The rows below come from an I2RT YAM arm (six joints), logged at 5 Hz.
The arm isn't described. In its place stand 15 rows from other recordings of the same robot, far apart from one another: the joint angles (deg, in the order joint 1, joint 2, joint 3, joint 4, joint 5, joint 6), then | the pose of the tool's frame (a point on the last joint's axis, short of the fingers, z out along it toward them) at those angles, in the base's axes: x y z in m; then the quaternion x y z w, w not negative.
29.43, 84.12, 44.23, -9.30, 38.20, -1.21 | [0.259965, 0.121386, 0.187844, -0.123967, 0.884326, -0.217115, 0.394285]
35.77, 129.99, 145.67, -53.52, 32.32, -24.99 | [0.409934, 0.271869, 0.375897, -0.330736, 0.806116, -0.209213, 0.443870]
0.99, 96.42, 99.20, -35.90, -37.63, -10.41 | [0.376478, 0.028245, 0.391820, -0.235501, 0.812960, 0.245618, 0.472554]
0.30, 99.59, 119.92, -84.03, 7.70, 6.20 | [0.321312, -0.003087, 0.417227, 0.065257, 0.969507, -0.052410, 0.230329]
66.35, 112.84, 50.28, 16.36, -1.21, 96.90 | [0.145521, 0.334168, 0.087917, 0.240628, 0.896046, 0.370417, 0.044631]
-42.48, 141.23, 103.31, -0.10, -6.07, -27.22 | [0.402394, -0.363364, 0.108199, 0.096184, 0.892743, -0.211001, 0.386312]
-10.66, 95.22, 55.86, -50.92, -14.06, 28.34 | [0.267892, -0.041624, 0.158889, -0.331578, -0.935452, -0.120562, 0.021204]
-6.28, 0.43, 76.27, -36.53, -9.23, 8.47 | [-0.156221, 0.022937, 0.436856, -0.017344, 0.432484, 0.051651, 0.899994]
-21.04, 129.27, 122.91, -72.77, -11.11, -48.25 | [0.429729, -0.157952, 0.243395, -0.241981, 0.960870, 0.025687, 0.132339]
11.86, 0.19, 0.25, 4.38, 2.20, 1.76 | [0.108110, 0.021307, 0.183116, -0.045739, 0.677664, 0.074069, 0.730201]
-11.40, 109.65, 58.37, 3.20, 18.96, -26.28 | [0.370974, -0.086601, 0.128393, -0.060847, 0.920952, -0.259503, 0.284260]
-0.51, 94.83, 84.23, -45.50, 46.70, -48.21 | [0.348730, -0.029014, 0.308787, -0.249419, 0.849946, -0.455778, 0.087452]
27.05, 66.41, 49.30, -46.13, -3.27, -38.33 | [0.190985, 0.099802, 0.242894, -0.530776, 0.814862, 0.004890, 0.232922]
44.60, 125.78, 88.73, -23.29, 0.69, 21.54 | [0.328029, 0.322879, 0.132710, -0.191709, 0.947473, 0.134783, 0.217661]
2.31, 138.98, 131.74, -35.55, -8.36, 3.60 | [0.549286, 0.027338, 0.241220, -0.018898, 0.914161, 0.087290, 0.395390]
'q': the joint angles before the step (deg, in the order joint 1, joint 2, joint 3, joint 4, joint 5, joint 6). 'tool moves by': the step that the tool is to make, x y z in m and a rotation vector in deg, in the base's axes. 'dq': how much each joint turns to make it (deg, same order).
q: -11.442 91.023 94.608 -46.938 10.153 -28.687
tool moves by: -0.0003 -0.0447 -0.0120 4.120 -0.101 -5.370
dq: -7.495 2.295 -0.005 1.119 -4.305 1.422
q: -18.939 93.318 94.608 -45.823 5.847 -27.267
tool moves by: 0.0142 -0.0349 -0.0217 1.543 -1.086 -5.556
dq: -4.290 4.635 -0.004 4.880 -0.376 2.204
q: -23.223 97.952 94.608 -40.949 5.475 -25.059
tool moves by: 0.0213 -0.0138 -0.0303 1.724 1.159 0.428
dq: -0.742 5.350 -0.003 3.604 -1.616 -0.043
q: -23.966 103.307 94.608 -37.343 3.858 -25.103
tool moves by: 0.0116 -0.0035 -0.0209 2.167 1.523 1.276
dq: 0.051 3.216 0.009 0.934 -1.832 0.028
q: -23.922 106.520 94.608 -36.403 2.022 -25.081
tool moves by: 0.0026 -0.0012 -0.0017 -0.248 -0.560 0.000
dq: -0.006 0.439 0.007 1.045 -0.004 -0.004
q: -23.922 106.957 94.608 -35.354 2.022 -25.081
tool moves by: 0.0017 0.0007 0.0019 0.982 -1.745 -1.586
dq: 0.182 -0.065 0.018 1.032 0.027 2.388
